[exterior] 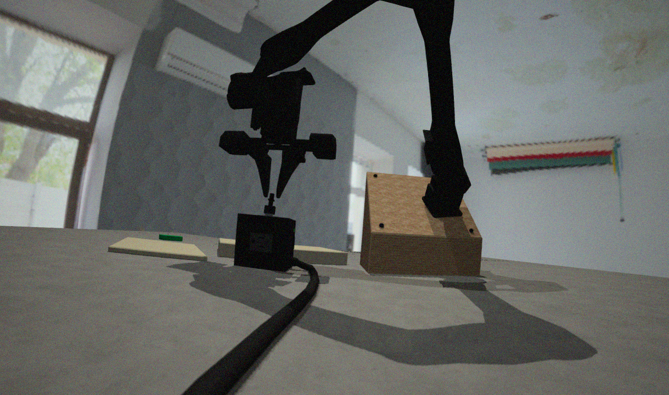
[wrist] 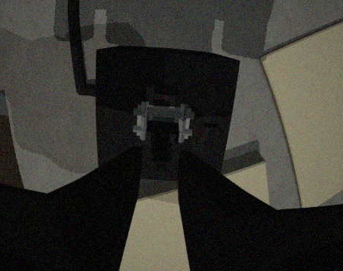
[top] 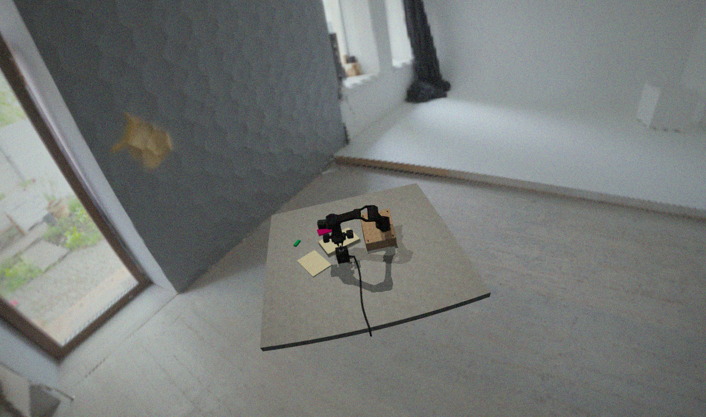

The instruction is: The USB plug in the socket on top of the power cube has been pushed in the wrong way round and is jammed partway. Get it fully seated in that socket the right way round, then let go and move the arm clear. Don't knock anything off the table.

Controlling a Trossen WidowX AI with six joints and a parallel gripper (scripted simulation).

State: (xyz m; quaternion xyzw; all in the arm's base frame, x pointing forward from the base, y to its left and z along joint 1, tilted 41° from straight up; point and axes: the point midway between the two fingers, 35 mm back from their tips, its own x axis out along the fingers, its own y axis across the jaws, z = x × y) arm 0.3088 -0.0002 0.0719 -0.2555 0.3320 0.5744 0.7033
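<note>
Now: gripper tip 20 mm above the USB plug. Also, from my gripper tip: green block 290 mm to the right, 280 mm ahead, 100 mm below; then pink object 350 mm to the right, 100 mm below, 40 mm ahead.
</note>
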